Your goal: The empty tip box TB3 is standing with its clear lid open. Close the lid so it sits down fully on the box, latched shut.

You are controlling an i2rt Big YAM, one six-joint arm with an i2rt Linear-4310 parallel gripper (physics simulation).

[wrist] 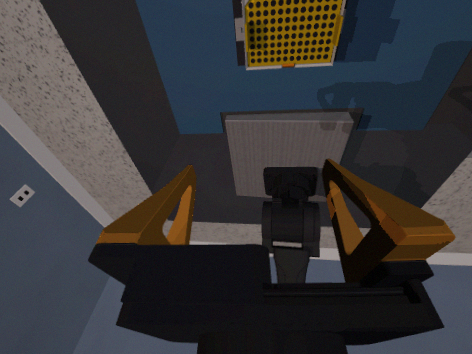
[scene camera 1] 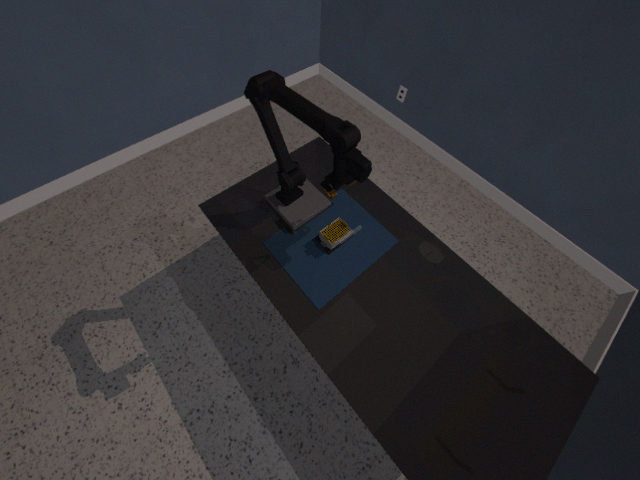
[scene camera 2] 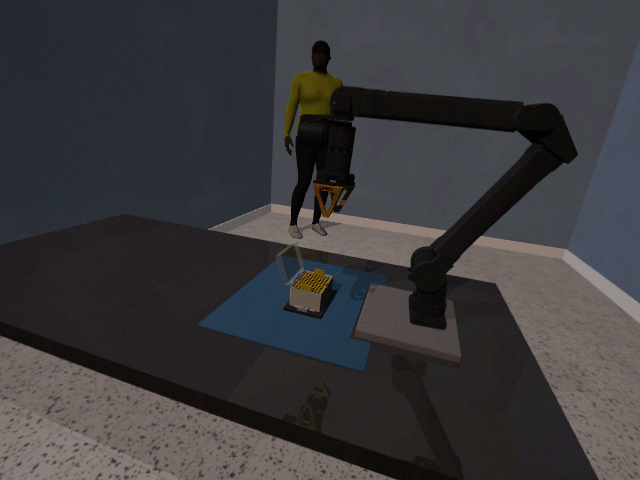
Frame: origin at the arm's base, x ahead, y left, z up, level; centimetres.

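Seen in the pictures: gripper, between the fingertips: (wrist: 257,168) (scene camera 1: 340,192) (scene camera 2: 331,214); arm's base, origin of its link: (wrist: 289,179) (scene camera 1: 289,195) (scene camera 2: 425,313).
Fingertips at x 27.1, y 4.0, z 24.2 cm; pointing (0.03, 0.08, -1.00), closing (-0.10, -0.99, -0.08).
Offsets run from my fingertips to a thing's top centre. Level surfaces: height alone.
The tip box TB3 @(dx +4.0, dy -4.0, dz -19.2 cm) (scene camera 1: 334,233) (scene camera 2: 305,299) (wrist: 294,35) is white with a yellow top full of holes. It stands upright on a thin dark base on the blue mat, cut off by the top edge in the wrist view. Its clear lid @(dx +10.6, dy -4.5, dz -11.3 cm) (scene camera 1: 356,229) (scene camera 2: 290,264) stands open, tilted up on the side away from the robot's base; the lid does not show in the wrist view. My gripper (scene camera 1: 342,189) (scene camera 2: 332,212) (wrist: 257,168) points down with orange fingers, open and empty. It hangs well above the table and apart from the box and lid.
The blue mat @(dz -26.7 cm) (scene camera 1: 320,281) (scene camera 2: 242,315) (wrist: 195,80) lies under the box on the dark table @(dz -27.0 cm) (scene camera 1: 398,310) (scene camera 2: 155,289). The arm stands on a grey mounting plate (scene camera 1: 312,205) (scene camera 2: 385,322) (wrist: 285,145) beside the mat. A person in yellow (scene camera 2: 313,98) stands beyond the table.
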